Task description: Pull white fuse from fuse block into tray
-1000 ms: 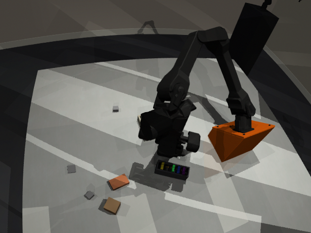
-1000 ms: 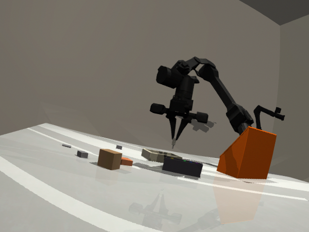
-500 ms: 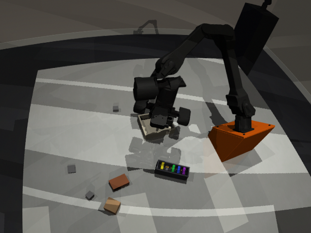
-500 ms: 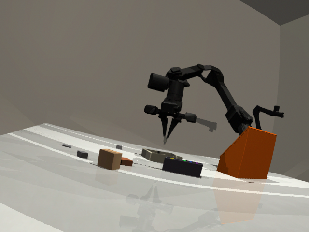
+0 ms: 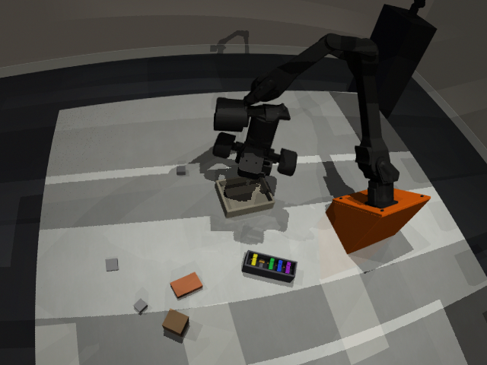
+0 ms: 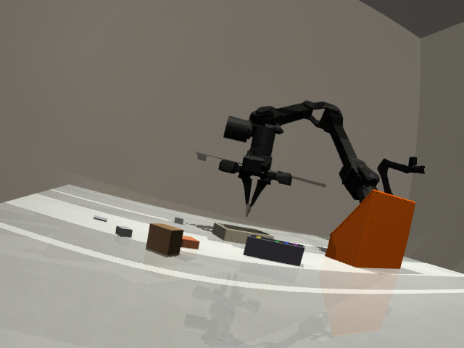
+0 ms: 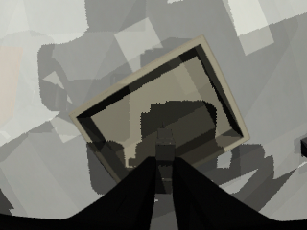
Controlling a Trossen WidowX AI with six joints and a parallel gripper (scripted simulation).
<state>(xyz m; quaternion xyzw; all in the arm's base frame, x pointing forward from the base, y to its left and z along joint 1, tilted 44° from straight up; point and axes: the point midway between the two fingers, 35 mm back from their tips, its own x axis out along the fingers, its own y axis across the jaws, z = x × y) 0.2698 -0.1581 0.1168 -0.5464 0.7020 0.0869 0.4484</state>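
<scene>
My gripper tip is 1 cm above the white fuse. Round my gripper tip: yellow fuse (5 cm ahead, 19 cm to the left, 7 cm below); green fuse (2 cm ahead, 21 cm to the left, 7 cm below); beige tray (9 cm below).
</scene>
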